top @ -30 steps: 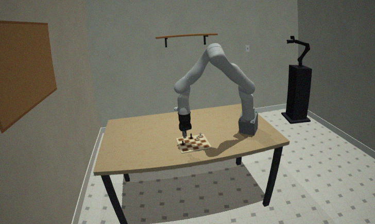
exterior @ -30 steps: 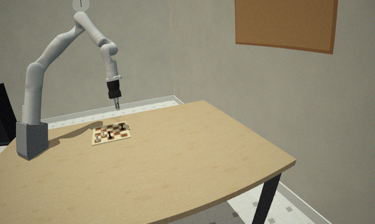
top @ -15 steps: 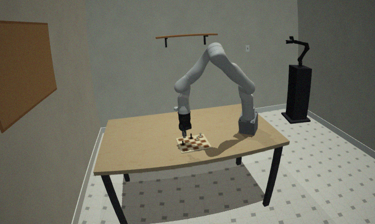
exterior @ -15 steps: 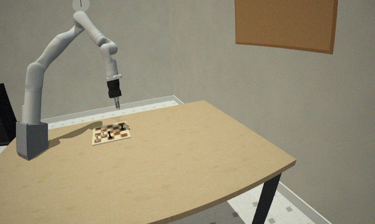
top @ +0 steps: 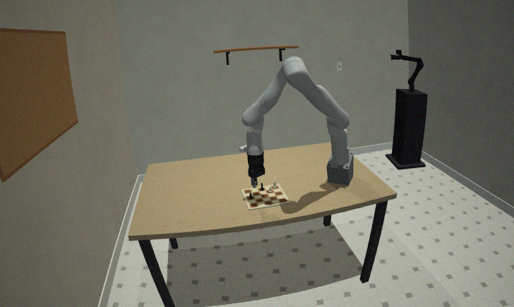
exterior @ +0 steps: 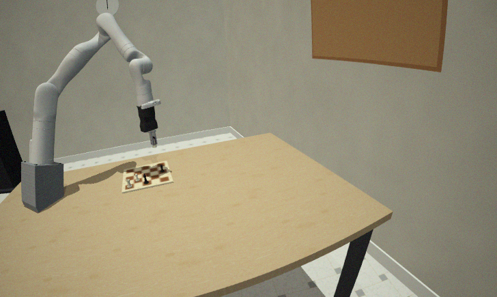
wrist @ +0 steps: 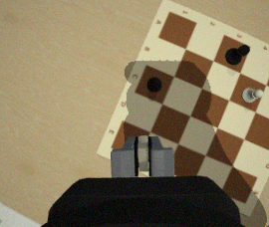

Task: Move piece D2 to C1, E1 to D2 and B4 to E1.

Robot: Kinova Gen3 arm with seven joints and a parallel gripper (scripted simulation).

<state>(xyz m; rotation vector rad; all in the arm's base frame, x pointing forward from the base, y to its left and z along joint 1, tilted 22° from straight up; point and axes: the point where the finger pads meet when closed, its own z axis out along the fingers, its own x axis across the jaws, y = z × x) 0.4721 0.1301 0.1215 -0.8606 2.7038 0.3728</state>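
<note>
My hand is 13 cm above the chessboard, 8 cm to the left of it and 5 cm past it. Also, from my hand: white piece: 1 cm below.
</note>
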